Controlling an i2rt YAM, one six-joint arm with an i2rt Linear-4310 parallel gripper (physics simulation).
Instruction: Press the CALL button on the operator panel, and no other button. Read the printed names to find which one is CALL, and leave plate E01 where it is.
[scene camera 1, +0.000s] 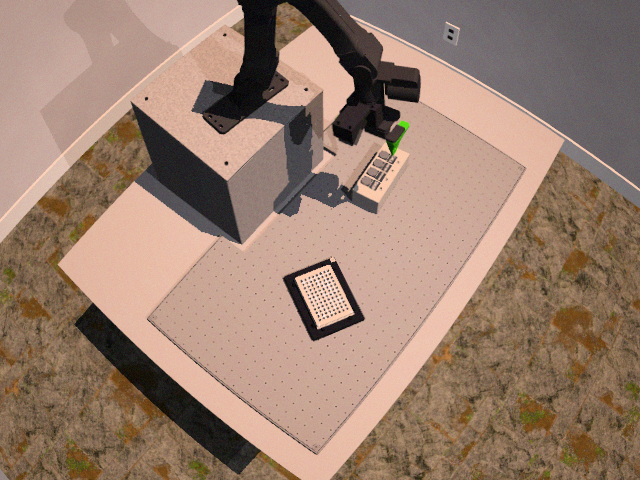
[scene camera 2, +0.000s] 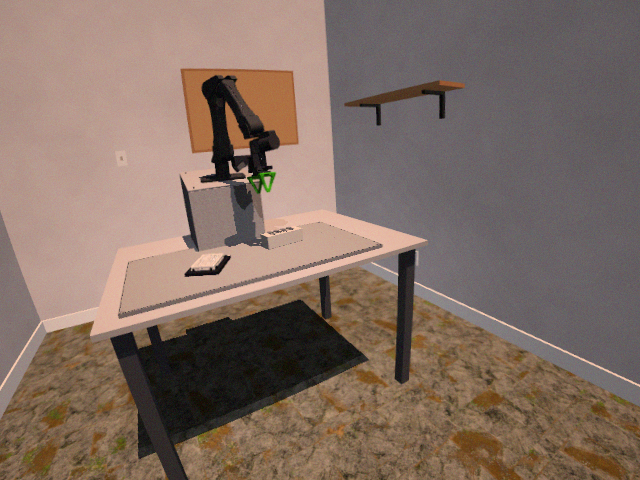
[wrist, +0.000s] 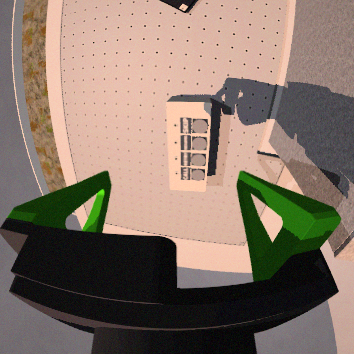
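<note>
The operator panel is a pale box with several round grey buttons in one row, each beside a printed name. In the wrist view the name at the row's lower end looks like CALL, beside the lowest button; the other names are too blurred to read surely. My gripper has green fingers, wide open and empty, above the panel and apart from it. Plate E01 is a white well plate lying on a black holder; its printed name is not readable.
The black holder lies on the perforated board. The large grey pedestal under the arm stands close beside the panel. A wall shelf hangs at the right.
</note>
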